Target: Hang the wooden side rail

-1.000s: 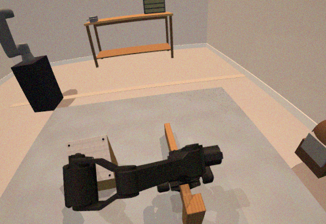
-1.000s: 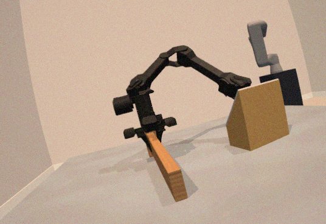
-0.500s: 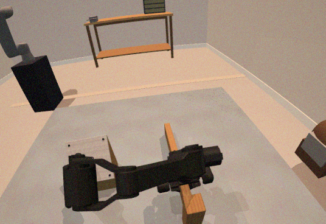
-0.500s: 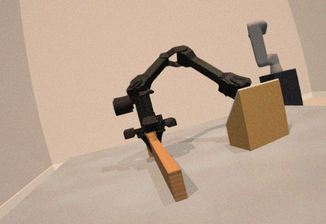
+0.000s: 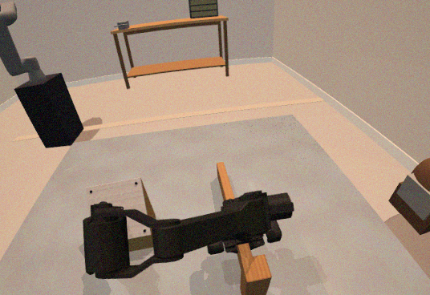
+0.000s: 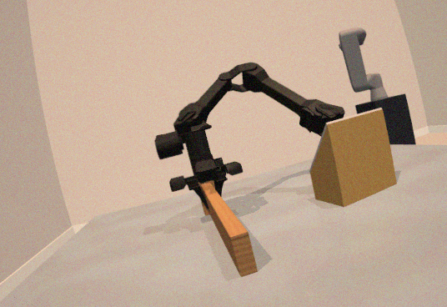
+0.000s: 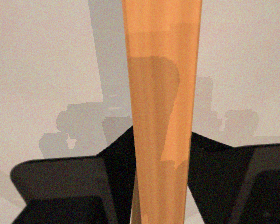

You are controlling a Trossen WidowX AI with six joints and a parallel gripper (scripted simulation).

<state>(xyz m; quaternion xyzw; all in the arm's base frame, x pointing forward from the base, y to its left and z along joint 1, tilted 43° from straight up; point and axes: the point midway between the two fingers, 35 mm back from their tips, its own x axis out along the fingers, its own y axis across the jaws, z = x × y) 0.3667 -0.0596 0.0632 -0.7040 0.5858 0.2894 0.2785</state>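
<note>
Right now my gripper tip is 11 cm to the left of the headboard post, 5 cm below it and 1 cm short of it.
</note>
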